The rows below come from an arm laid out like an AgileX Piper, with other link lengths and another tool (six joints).
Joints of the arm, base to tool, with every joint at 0 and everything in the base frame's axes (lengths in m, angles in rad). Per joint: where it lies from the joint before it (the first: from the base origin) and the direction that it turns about. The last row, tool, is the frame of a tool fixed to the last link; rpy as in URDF.
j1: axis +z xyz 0 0 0.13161
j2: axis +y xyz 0 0 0
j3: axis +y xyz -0.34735 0 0.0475
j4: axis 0.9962 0 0.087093 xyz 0.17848 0 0.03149
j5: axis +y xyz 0 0 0
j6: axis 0.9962 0 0.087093 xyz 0.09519 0 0.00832
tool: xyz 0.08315 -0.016 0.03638 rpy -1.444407 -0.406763 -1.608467
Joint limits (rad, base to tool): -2.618..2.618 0..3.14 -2.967..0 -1.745..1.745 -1.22..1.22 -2.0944..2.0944
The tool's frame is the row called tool.
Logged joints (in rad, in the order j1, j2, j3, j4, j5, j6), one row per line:
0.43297, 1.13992, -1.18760, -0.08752, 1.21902, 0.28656
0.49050, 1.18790, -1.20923, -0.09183, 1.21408, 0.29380
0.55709, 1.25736, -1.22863, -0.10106, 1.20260, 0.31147
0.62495, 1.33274, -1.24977, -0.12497, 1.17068, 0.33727
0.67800, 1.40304, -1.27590, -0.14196, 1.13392, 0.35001
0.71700, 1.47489, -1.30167, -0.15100, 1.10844, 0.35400
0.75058, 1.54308, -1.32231, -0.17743, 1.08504, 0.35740
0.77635, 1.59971, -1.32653, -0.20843, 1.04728, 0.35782
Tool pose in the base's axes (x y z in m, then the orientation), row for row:
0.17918, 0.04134, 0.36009, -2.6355, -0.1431, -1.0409
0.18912, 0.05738, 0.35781, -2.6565, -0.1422, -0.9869
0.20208, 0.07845, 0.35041, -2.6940, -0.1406, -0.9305
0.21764, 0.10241, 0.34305, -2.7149, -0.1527, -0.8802
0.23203, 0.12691, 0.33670, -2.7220, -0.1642, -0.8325
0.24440, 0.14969, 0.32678, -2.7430, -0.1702, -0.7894
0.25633, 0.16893, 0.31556, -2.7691, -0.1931, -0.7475
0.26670, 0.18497, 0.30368, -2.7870, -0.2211, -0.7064
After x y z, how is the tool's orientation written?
As angles about the fixed x, y, z axes (roll, pitch, yaw), in radians.
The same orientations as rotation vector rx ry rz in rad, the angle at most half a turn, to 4 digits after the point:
-2.3897, 1.3115, -0.5199
-2.4348, 1.2547, -0.4927
-2.4937, 1.2022, -0.4568
-2.5395, 1.1449, -0.4498
-2.5706, 1.0830, -0.4500
-2.6087, 1.0343, -0.4389
-2.6542, 0.9854, -0.4500
-2.6913, 0.9318, -0.4731

